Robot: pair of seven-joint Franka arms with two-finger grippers.
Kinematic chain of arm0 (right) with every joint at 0, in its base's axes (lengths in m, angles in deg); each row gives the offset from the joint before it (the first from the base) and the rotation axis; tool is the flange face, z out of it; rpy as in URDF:
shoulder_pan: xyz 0 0 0.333 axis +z
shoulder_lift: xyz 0 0 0 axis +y
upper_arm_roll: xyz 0 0 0.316 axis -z
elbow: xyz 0.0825 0 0 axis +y
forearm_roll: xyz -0.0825 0 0.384 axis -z
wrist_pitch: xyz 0 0 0 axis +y
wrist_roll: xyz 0.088 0 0 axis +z
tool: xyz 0 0 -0.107 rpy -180 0 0
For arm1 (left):
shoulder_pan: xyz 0 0 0.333 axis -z
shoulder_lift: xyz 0 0 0 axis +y
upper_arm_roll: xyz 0 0 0.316 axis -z
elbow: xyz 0.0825 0 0 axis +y
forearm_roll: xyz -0.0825 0 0.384 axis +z
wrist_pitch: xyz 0 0 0 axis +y
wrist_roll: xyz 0.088 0 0 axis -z
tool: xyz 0 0 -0.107 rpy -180 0 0
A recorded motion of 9 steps. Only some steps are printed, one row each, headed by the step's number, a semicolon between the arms.
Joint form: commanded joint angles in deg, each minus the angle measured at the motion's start. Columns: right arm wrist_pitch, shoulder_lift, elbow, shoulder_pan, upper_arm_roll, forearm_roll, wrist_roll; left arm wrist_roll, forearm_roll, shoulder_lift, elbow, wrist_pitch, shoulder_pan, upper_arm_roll.
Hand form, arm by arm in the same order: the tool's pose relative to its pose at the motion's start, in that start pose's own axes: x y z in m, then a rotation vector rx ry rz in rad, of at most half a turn. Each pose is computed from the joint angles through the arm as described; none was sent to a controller.
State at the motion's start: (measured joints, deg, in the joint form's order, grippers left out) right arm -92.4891 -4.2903 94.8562 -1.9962 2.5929 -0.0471 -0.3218; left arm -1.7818 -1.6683 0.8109 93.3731 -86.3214 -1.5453 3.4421
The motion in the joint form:
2: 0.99 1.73 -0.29 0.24 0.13 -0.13 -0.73; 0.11 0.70 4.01 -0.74 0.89 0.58 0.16
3: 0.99 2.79 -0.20 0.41 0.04 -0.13 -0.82; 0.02 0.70 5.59 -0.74 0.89 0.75 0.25
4: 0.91 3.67 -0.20 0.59 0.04 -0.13 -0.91; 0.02 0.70 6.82 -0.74 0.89 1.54 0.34
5: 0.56 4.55 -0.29 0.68 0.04 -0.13 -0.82; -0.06 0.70 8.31 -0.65 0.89 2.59 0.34
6: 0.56 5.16 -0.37 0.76 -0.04 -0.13 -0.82; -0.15 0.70 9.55 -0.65 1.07 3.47 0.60
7: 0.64 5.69 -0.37 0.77 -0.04 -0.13 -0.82; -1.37 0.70 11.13 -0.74 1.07 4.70 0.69
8: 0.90 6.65 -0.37 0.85 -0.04 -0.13 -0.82; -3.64 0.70 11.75 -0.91 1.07 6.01 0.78
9: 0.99 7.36 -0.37 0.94 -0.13 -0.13 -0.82; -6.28 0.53 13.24 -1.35 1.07 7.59 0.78
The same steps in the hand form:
2: 0.0065 -0.0016 0.0156 0.0005 -0.0424 0.0110; 0.0198 0.0045 0.0317 0.0121 -0.0725 0.0130
3: 0.0111 -0.0043 0.0266 -0.0007 -0.0625 0.0081; 0.0276 0.0066 0.0465 0.0121 -0.1001 0.0155
4: 0.0150 -0.0063 0.0350 -0.0017 -0.0764 0.0066; 0.0329 0.0149 0.0583 0.0144 -0.1219 0.0302
5: 0.0195 -0.0074 0.0425 -0.0025 -0.0841 0.0035; 0.0388 0.0251 0.0735 0.0179 -0.1498 0.0463
6: 0.0221 -0.0091 0.0478 -0.0032 -0.0933 0.0008; 0.0427 0.0361 0.0861 0.0216 -0.1750 0.0638
7: 0.0240 -0.0093 0.0532 -0.0038 -0.1039 0.0006; 0.0478 0.0493 0.1012 0.0286 -0.2011 0.0645
8: 0.0271 -0.0103 0.0631 -0.0050 -0.1252 -0.0007; 0.0486 0.0634 0.1065 0.0382 -0.2087 0.0486
9: 0.0295 -0.0122 0.0703 -0.0059 -0.1391 -0.0038; 0.0522 0.0799 0.1185 0.0476 -0.2266 0.0290

